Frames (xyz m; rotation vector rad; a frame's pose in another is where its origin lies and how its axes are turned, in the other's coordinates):
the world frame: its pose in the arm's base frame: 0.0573 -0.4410 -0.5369 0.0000 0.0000 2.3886
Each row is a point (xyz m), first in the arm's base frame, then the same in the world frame.
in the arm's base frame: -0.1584 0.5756 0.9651
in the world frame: 0.8526 -0.5943 1.5020
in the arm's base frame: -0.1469 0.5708 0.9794
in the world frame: 0.8409 -0.5986 1.5163
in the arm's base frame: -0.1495 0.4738 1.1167
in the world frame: 0.7765 -0.5261 1.6536
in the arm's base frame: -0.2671 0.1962 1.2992
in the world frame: 0.6724 -0.2431 1.8361
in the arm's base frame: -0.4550 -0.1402 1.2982
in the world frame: 0.5795 0.1308 1.8351
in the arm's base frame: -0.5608 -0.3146 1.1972
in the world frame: 0.5374 0.3304 1.7341
